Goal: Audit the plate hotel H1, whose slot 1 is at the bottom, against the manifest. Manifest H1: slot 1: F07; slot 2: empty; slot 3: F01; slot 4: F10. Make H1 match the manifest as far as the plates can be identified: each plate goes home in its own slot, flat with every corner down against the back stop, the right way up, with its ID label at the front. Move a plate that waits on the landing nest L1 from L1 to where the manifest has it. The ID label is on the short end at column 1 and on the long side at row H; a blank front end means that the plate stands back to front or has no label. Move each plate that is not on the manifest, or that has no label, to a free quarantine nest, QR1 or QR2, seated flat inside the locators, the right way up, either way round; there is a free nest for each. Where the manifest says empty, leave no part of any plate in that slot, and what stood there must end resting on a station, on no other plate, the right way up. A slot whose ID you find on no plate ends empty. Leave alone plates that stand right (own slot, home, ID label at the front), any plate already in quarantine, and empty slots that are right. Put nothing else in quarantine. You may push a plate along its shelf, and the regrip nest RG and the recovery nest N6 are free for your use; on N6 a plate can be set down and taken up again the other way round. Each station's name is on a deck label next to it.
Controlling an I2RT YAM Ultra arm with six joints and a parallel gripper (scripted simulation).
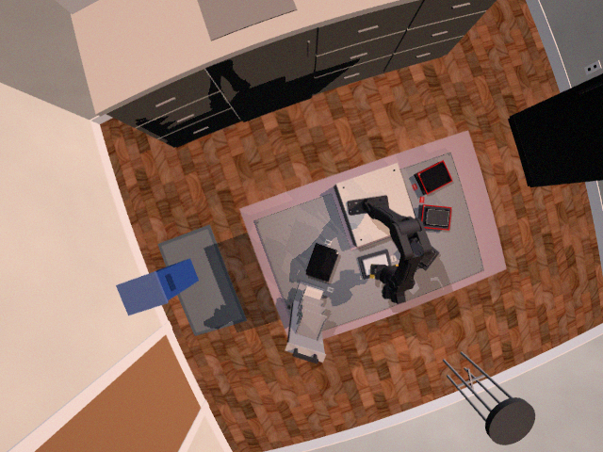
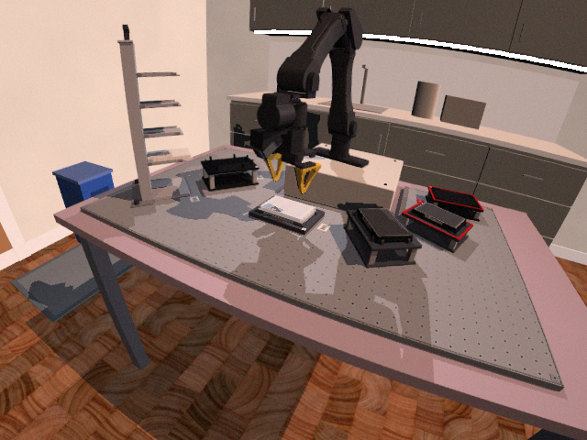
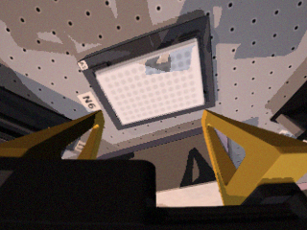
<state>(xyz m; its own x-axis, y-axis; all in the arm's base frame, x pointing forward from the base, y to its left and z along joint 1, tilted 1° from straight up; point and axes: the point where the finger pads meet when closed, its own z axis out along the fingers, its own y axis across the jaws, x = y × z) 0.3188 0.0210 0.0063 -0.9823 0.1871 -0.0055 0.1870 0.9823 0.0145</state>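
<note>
Now: hand 110 mm to the right of the N6 label, 90 mm above it and 10 mm past it. Also, from my hand: L1 deck label (170 mm to the left, 110 mm behind, 90 mm below); then H1 deck label (260 mm to the right, 100 mm ahead, 90 mm below); then dark plate (350 mm to the left, 200 mm behind, 40 mm below).
</note>
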